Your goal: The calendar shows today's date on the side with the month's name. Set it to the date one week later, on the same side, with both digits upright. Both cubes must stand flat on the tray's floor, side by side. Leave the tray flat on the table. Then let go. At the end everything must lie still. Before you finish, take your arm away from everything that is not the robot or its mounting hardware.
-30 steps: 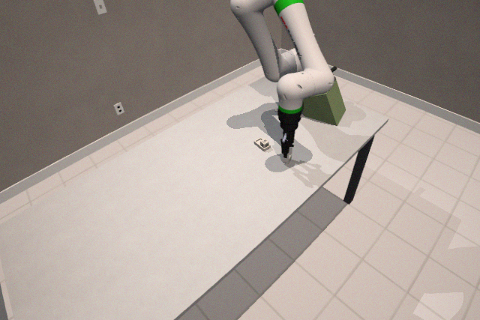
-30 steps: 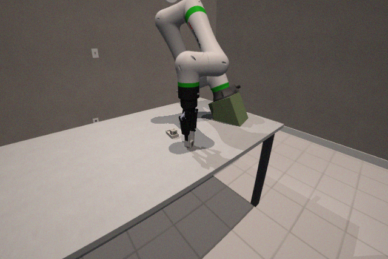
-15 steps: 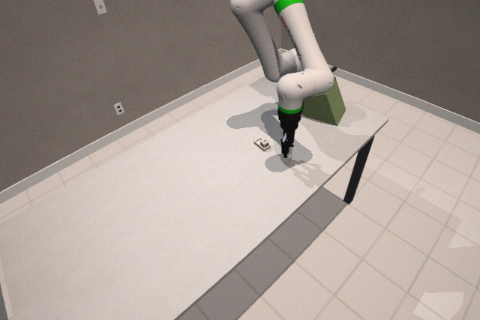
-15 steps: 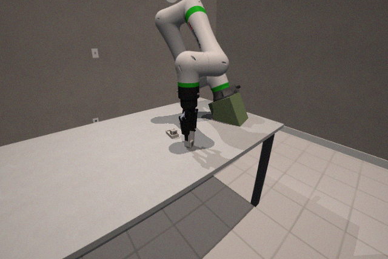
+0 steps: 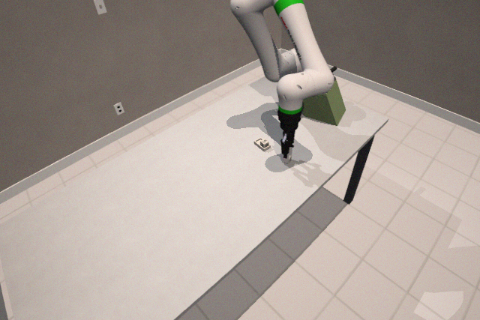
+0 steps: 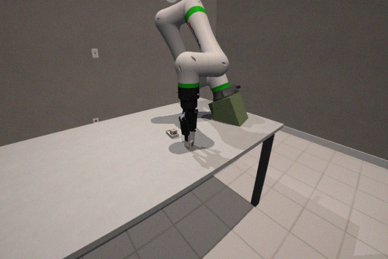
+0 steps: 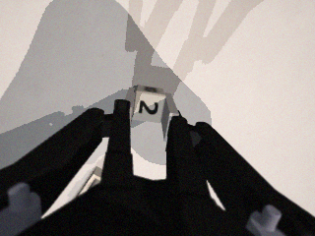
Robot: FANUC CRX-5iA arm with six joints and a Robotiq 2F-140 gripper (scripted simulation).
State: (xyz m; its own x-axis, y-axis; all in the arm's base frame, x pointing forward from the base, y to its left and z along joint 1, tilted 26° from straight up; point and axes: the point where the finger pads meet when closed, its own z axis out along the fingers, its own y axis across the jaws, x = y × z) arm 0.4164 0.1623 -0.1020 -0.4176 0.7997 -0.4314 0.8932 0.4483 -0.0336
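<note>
My hand is 30 mm above the white calendar cube.
</note>
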